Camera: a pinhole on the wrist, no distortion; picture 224 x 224 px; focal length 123.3 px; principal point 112.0 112.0 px. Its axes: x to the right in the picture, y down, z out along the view. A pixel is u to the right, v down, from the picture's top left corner.
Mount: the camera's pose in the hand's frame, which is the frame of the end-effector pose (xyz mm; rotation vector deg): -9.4 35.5 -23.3 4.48 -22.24 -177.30
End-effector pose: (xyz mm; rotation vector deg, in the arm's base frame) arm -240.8 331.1 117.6 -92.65 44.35 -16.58
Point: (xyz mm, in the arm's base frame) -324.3 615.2 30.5
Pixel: 215.7 103.1
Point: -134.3 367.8 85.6
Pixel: 20.0 194.4
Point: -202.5 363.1 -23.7
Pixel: 49.9 50.9
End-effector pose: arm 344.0 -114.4 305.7 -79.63 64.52 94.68
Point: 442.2 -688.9 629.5
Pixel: behind the camera
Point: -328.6 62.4 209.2
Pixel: 51.9 28.5
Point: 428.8 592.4 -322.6
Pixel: outside the picture
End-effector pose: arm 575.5 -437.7 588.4 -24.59 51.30 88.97
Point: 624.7 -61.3 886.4
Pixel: 96.5 139.4
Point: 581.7 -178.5 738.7
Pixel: 75.8 139.8
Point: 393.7 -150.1 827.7
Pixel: 83.8 72.7
